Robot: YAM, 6 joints.
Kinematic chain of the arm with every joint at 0, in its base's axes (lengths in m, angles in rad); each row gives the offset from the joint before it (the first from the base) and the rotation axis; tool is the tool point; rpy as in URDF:
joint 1: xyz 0 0 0.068 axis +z
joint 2: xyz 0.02 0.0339 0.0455 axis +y
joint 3: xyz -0.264 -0.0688 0 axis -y
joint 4: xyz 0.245 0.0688 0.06 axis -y
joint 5: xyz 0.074 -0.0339 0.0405 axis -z
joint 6: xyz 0.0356 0 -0.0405 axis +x
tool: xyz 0 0 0 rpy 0 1.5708 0
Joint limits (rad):
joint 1: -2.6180..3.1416
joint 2: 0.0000..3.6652
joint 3: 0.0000..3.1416
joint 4: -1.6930..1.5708
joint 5: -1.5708..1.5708
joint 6: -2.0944..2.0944
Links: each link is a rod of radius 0.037 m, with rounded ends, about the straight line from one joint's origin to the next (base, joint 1, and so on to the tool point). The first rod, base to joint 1, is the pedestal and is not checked.
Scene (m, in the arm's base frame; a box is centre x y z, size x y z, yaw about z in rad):
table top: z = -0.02
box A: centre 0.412 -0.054 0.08 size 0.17 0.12 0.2 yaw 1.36
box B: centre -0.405 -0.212 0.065 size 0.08 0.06 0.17 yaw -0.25
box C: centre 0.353 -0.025 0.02 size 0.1 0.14 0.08 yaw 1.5
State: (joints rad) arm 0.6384 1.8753 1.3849 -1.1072 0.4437 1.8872
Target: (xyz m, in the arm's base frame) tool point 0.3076 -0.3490 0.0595
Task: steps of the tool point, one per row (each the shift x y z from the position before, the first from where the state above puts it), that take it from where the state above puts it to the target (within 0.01 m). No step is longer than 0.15 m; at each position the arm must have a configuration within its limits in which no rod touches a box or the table.
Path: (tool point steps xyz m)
1: 0.0359 -0.0858 0.0484
2: 0.0032 -0.0917 0.0488
3: -0.0295 -0.0842 0.0476
4: -0.0567 -0.0643 0.0453
5: -0.0738 -0.0351 0.0413
6: 0.0527 -0.0512 -0.0450
7: 0.0430 -0.0467 -0.0622
8: 0.0309 -0.0388 -0.0771
9: 0.0170 -0.0278 -0.0885
10: 0.0022 -0.0141 -0.0959

